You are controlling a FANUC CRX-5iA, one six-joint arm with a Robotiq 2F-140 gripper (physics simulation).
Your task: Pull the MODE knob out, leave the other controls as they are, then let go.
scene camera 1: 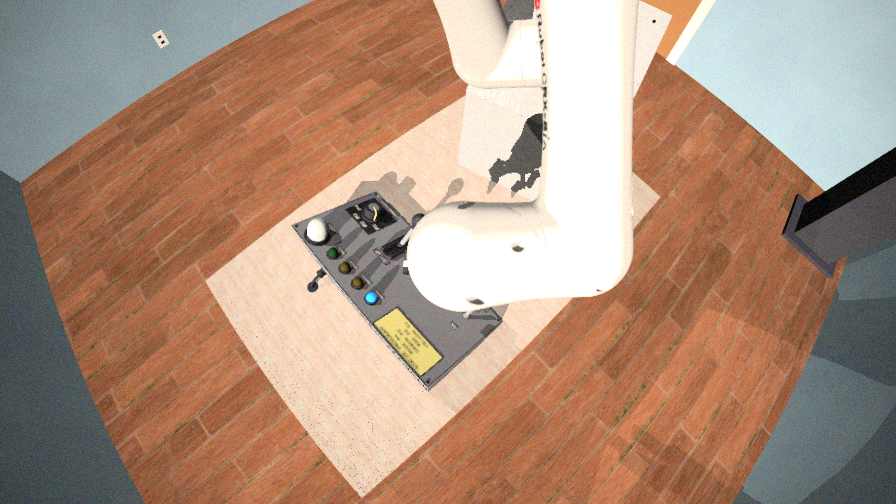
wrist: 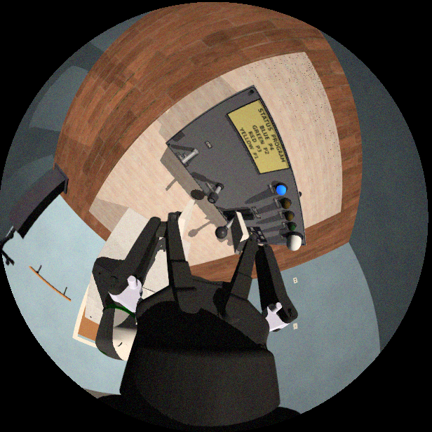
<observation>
In view: my gripper (wrist: 212, 213) and a grey control panel (scene camera 1: 362, 259).
The grey control panel is seen too in the wrist view (wrist: 238, 147).
</observation>
